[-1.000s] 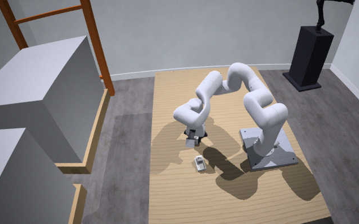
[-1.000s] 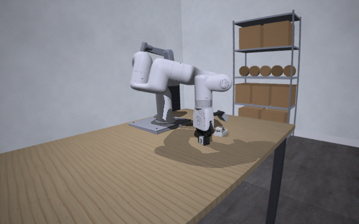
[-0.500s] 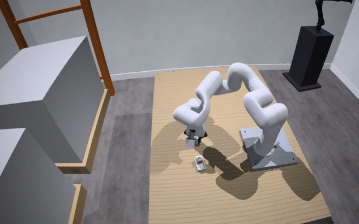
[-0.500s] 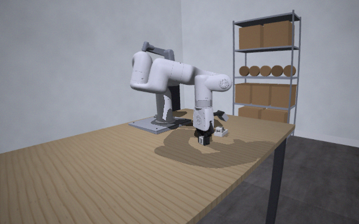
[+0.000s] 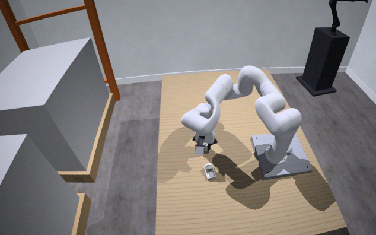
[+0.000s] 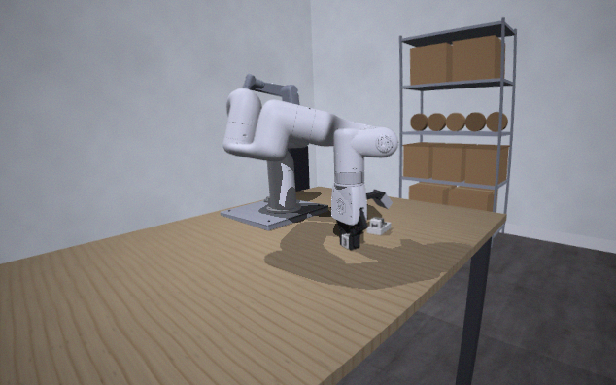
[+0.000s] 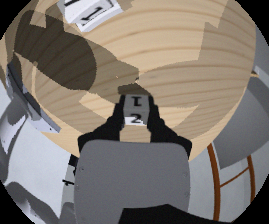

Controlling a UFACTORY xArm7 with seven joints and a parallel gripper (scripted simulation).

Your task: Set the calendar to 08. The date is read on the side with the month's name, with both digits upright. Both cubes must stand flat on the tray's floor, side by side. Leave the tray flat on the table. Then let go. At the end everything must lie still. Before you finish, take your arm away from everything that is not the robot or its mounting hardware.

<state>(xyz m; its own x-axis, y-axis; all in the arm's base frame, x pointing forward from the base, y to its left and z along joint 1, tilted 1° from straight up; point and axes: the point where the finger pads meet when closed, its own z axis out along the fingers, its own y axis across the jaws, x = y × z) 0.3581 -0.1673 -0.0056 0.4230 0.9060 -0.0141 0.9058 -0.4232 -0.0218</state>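
Now: the white digit cube right at my hand. The rest, counted from my hand: white tray 20 mm ahead, 160 mm to the left, 10 mm below.
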